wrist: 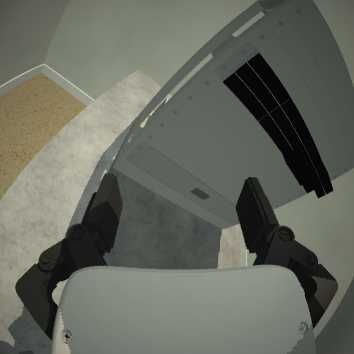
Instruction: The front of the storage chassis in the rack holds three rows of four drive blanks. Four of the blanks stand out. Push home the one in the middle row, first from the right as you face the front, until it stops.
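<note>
My gripper is visible, together with a grey rack.
</note>
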